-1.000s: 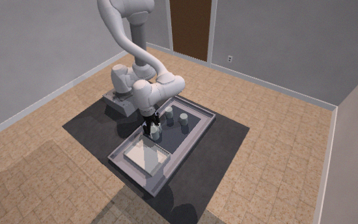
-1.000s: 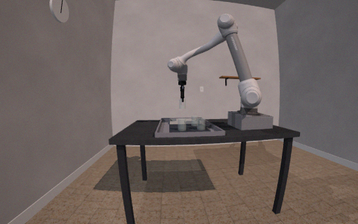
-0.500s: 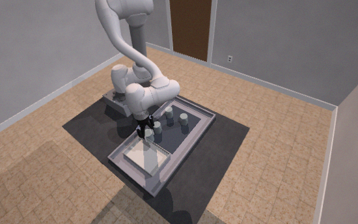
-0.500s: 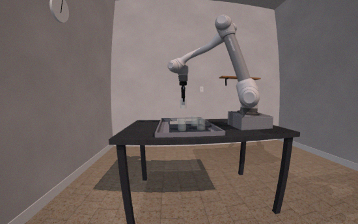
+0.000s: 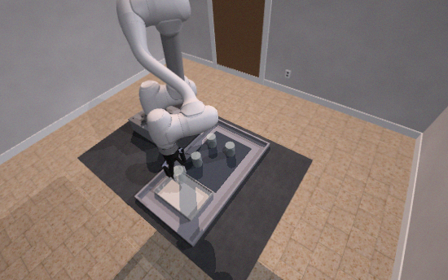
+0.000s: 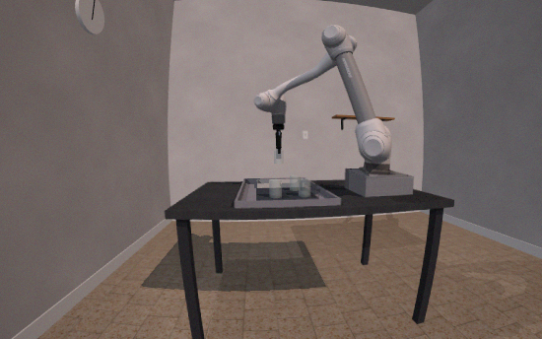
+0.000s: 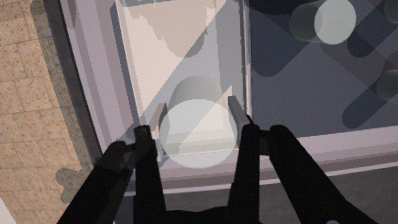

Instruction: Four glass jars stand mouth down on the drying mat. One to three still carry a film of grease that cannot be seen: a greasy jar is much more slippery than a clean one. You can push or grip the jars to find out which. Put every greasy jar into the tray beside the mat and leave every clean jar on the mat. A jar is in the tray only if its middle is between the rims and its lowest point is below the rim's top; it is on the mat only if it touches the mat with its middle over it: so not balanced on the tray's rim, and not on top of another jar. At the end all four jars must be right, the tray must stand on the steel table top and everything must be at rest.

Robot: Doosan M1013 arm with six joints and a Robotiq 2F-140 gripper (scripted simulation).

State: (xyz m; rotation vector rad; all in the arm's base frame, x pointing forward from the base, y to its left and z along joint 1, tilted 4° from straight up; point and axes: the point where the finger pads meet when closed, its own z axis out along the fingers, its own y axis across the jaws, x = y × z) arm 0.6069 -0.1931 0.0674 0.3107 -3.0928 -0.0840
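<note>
Now: the tray 20 cm below my hand and 2 cm to the right of it. Round my hand: dark drying mat (30 cm to the left, 21 cm below, 6 cm behind).
</note>
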